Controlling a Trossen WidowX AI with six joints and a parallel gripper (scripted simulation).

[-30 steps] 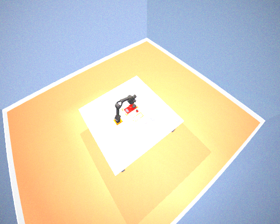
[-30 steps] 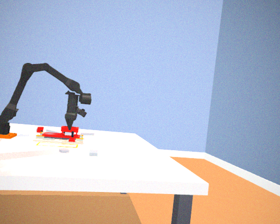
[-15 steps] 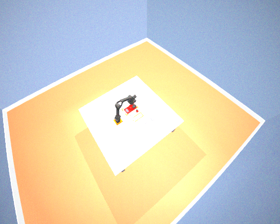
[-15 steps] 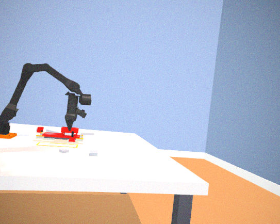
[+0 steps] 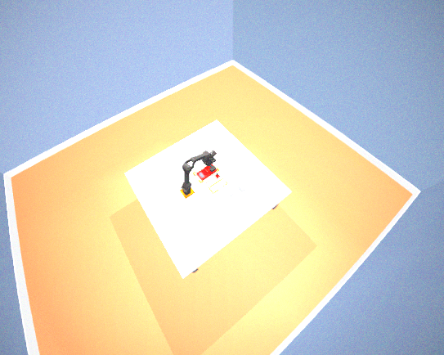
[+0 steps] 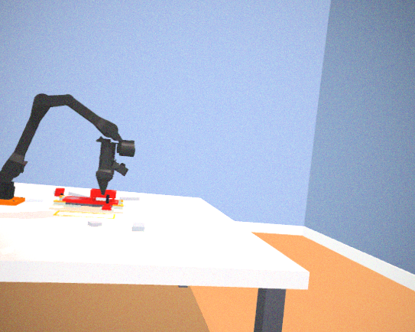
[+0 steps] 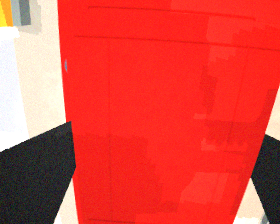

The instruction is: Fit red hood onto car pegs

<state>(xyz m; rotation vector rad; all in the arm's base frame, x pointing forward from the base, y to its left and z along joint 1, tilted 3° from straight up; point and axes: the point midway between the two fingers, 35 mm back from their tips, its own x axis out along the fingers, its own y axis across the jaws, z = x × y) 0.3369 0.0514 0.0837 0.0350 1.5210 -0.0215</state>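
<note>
Right now the red hood is right at my gripper tip.
</note>
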